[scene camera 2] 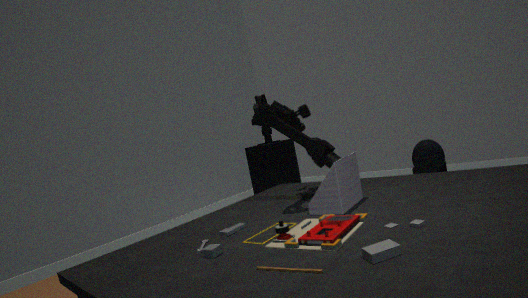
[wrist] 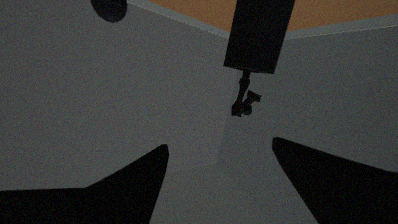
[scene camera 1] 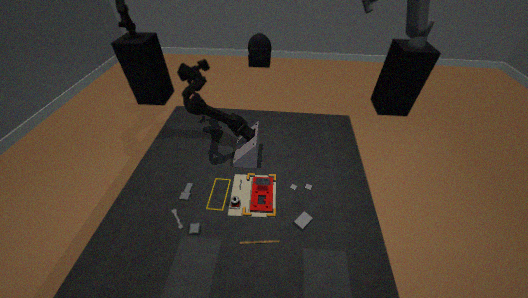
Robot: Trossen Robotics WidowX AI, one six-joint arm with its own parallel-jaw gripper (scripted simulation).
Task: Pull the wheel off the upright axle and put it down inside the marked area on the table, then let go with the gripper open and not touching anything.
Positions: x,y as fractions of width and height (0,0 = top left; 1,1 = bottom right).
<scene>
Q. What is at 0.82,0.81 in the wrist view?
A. My gripper.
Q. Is my gripper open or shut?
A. Open.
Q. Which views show the red plate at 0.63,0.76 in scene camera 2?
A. Scene camera 2 and scene camera 1 only.
</scene>
